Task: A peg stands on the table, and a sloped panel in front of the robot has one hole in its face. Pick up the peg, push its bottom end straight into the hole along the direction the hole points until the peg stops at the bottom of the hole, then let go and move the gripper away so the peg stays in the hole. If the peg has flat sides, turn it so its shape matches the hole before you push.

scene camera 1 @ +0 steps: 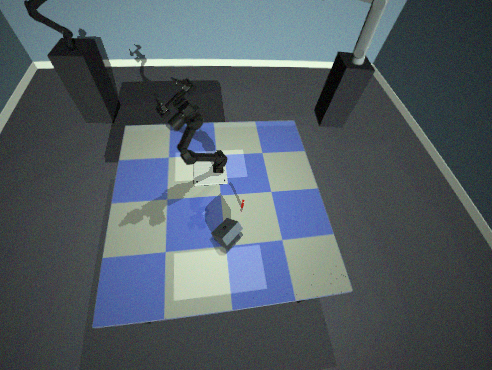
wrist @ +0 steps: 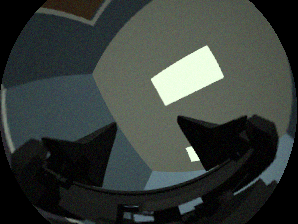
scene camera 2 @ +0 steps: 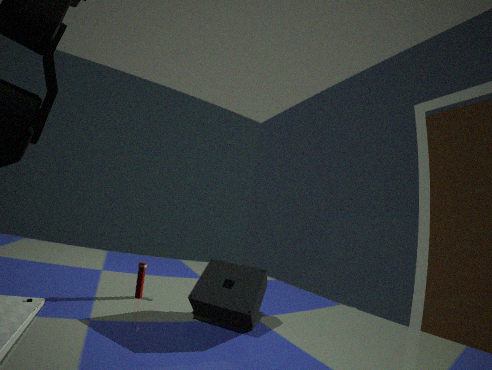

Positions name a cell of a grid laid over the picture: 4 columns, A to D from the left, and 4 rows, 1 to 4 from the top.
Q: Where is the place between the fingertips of my gripper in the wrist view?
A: B3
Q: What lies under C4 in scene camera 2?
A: A dark sloped panel block.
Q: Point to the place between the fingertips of my gripper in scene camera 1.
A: At B1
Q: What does my gripper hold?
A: Nothing.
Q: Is my gripper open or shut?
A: Open.
